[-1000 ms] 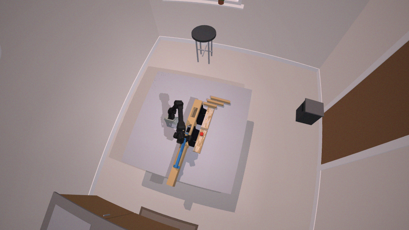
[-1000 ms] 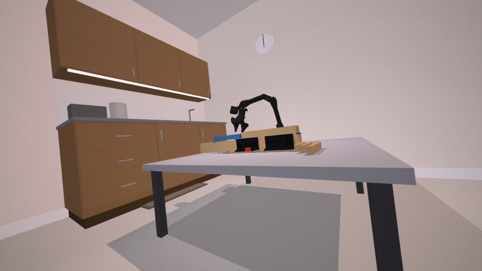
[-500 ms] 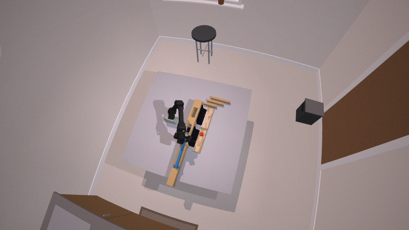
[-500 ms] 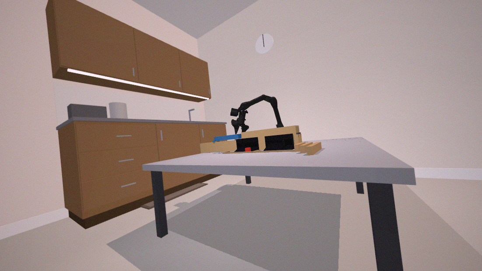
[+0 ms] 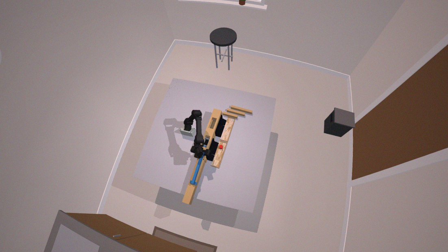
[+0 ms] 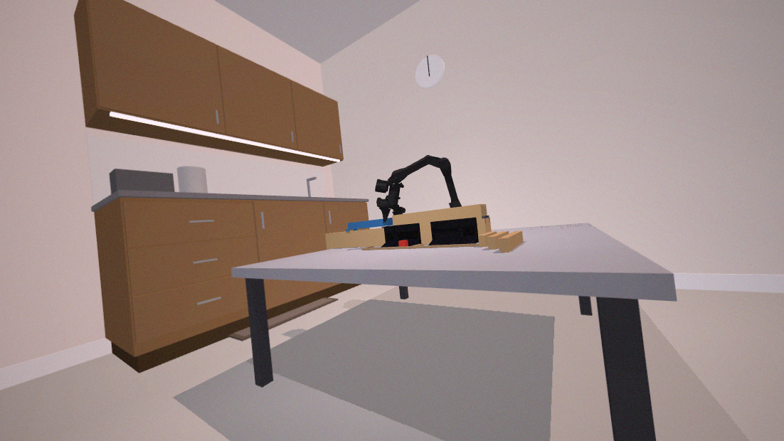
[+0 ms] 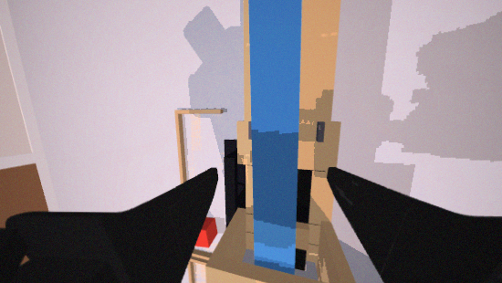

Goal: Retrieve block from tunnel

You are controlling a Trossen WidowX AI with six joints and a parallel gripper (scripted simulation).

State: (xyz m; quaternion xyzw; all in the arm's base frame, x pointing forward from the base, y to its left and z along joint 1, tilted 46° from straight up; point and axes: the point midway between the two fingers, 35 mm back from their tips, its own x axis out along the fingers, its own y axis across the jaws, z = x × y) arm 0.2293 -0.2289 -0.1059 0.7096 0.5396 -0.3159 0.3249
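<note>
My gripper tip is 50 mm above the covered tunnel, 30 mm to the right of it and 20 mm short of it. The rest, counted from my gripper tip: red block: 150 mm to the left, 140 mm ahead, 100 mm below.
</note>
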